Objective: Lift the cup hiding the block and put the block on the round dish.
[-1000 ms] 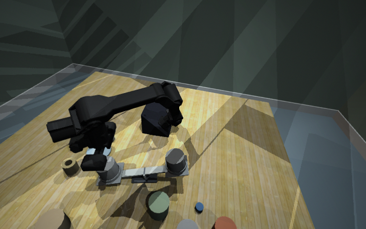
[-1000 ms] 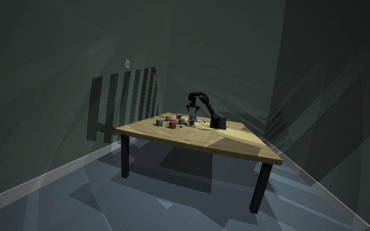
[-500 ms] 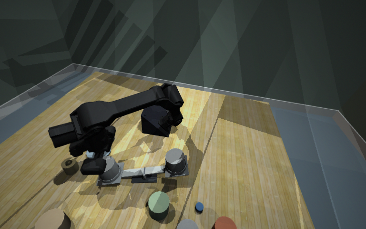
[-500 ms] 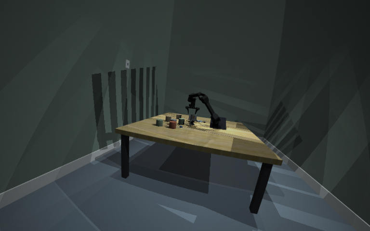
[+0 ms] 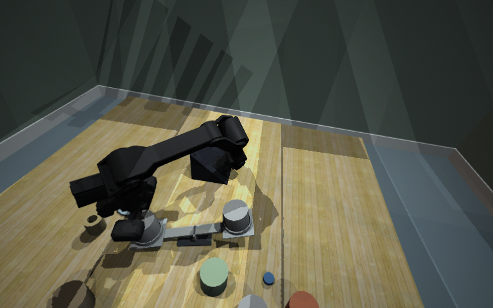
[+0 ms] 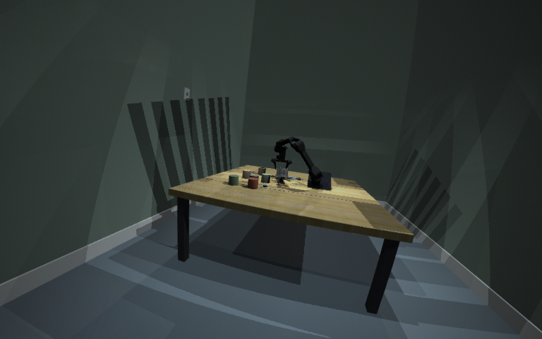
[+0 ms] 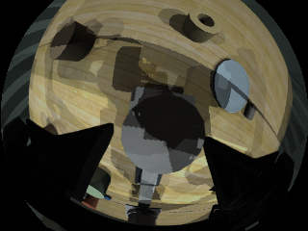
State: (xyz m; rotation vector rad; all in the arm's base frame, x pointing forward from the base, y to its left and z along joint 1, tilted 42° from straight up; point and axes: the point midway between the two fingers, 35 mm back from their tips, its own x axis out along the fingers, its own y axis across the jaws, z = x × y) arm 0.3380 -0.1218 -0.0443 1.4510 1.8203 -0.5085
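The teal block lies 4 cm below my gripper tip. Also, from my gripper tip: blue disc: 37 cm to the left, 7 cm below, 2 cm ahead; pale round dish: 11 cm to the right, 10 cm behind, 8 cm below; tan ring: 16 cm to the right, 5 cm below, 1 cm ahead.
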